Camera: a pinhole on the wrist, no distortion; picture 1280 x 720 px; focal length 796.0 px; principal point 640.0 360.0 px. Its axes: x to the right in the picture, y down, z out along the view. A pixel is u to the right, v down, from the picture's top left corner.
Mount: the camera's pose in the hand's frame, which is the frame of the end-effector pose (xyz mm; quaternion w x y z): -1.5 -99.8 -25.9 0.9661 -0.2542 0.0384 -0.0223
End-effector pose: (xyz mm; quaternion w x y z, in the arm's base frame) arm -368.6 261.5 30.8 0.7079 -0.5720 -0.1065 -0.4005
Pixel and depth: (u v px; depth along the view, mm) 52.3 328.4 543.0
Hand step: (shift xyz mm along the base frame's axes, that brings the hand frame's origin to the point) 33.6 592.9 -185.6
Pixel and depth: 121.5 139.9 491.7
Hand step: -5.5 563.2 -44.8
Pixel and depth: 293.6 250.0 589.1
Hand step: 121.8 580.9 -48.9
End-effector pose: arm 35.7 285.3 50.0 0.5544 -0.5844 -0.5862 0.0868
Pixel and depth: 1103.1 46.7 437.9
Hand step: -263.1 438.8 38.5
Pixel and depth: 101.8 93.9 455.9
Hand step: -424.2 43.2 -329.3
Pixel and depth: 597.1 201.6 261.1
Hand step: -178.6 123.5 -68.8
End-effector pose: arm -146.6 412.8 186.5 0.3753 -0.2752 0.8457 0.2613
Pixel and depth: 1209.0 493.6 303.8
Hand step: -92.2 120.6 -285.4
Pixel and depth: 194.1 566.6 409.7
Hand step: 115.0 388.8 29.1
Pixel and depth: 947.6 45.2 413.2
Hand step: 123.6 175.2 -393.4
